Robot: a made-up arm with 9 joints.
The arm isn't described. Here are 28 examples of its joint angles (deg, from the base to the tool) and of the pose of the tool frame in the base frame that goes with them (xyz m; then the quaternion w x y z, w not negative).
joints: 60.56 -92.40 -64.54 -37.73 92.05 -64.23 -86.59 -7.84 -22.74
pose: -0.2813 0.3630 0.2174 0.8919 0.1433 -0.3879 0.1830
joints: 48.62 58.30 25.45 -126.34 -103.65 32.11 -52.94 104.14 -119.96
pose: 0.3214 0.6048 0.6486 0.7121 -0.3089 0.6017 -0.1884
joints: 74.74 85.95 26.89 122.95 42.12 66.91 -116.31 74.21 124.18
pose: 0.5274 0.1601 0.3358 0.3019 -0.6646 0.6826 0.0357
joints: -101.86 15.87 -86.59 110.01 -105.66 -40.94 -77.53 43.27 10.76
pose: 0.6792 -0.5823 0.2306 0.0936 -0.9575 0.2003 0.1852
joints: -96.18 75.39 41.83 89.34 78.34 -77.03 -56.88 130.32 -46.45
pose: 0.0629 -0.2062 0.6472 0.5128 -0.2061 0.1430 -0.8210
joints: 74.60 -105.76 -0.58 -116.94 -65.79 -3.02 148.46 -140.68 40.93
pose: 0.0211 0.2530 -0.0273 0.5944 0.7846 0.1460 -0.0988
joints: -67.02 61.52 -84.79 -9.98 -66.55 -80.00 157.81 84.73 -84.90
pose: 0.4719 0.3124 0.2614 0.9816 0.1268 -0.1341 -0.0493
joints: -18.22 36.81 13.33 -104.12 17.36 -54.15 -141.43 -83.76 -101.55
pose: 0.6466 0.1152 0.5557 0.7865 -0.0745 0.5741 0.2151
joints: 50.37 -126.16 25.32 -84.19 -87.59 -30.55 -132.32 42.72 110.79
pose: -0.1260 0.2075 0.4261 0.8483 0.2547 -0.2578 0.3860
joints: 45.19 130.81 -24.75 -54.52 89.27 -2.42 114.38 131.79 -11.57
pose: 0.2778 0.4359 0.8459 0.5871 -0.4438 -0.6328 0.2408
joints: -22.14 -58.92 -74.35 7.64 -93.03 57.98 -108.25 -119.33 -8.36
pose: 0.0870 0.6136 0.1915 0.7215 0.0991 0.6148 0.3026
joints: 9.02 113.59 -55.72 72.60 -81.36 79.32 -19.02 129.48 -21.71
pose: 0.6657 0.2387 0.3922 0.5957 0.0837 -0.3517 -0.7173
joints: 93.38 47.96 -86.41 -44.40 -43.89 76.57 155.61 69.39 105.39
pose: -0.3215 0.2427 0.3875 0.4720 0.2489 0.8361 0.1273
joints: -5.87 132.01 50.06 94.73 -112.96 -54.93 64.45 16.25 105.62
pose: 0.1429 -0.2525 0.2346 0.0290 0.9403 -0.3276 0.0878
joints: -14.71 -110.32 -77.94 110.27 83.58 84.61 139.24 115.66 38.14
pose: 0.1472 0.4395 0.1021 0.5756 -0.6220 0.5286 -0.0491
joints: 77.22 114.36 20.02 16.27 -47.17 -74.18 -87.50 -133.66 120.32
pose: 0.3308 0.1672 0.4554 0.0866 0.9813 -0.1666 -0.0436
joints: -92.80 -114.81 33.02 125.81 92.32 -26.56 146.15 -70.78 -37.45
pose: 0.2955 0.2795 -0.0128 0.7475 0.2734 -0.5939 -0.1169
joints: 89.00 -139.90 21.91 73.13 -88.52 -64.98 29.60 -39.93 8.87
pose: 0.2440 -0.0547 0.5028 0.3071 -0.5355 -0.6344 -0.4651
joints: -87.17 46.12 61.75 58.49 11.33 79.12 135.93 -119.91 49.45
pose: 0.1150 -0.0580 0.6649 0.7526 -0.0445 -0.5926 0.2835
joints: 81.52 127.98 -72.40 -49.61 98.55 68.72 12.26 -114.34 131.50
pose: -0.4556 0.5817 0.5892 0.6298 -0.4968 -0.3710 0.4678
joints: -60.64 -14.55 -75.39 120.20 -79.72 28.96 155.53 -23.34 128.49
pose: 0.3880 -0.0785 0.1317 0.1716 0.1472 -0.0381 0.9734
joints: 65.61 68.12 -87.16 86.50 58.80 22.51 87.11 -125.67 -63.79
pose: -0.1760 0.5495 0.5397 0.4602 0.7920 0.2971 -0.2696
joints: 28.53 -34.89 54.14 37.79 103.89 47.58 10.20 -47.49 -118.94
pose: 0.7067 0.1061 0.0141 0.0782 0.6515 0.7015 0.2780
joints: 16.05 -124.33 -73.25 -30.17 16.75 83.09 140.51 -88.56 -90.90
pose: 0.1116 0.5704 0.1675 0.1412 0.8984 0.3683 -0.1933
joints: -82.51 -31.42 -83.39 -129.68 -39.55 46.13 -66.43 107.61 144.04
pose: 0.8436 -0.5649 0.2560 0.6107 0.6976 -0.2984 0.2268
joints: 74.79 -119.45 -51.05 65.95 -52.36 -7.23 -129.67 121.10 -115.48
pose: -0.1070 -0.0577 0.3592 0.0904 -0.3370 -0.8705 0.3470
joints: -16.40 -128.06 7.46 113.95 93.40 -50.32 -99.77 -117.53 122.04
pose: -0.1611 0.0882 0.3383 0.5340 -0.3168 -0.1664 -0.7661
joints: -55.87 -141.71 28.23 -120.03 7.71 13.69 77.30 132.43 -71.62
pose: -0.0650 0.3205 -0.0518 0.8560 0.1504 0.4006 0.2900
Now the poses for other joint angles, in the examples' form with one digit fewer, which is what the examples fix.
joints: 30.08 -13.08 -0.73 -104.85 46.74 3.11 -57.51 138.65 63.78
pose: 0.562 0.782 0.000 0.547 0.689 0.271 0.391
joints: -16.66 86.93 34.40 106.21 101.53 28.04 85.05 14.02 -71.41
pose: 0.402 0.077 0.809 0.758 0.623 0.133 -0.142
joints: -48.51 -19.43 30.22 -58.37 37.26 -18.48 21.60 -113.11 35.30
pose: 0.422 -0.313 -0.191 0.370 -0.267 0.231 0.859
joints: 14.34 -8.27 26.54 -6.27 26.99 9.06 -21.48 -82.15 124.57
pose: 0.527 0.326 -0.359 0.060 0.733 0.381 -0.560
